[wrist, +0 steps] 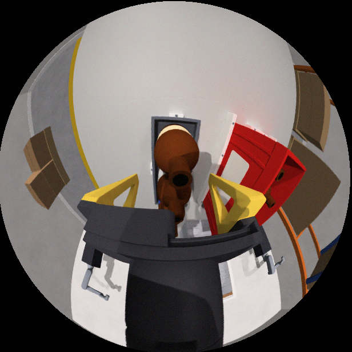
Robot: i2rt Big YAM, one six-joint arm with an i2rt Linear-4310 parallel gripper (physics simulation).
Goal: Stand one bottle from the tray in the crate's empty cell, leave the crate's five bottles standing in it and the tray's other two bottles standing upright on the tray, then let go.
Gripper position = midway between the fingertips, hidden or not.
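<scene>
Visible to me: a white-labelled bottle [173,199], together with my gripper [173,177].
</scene>
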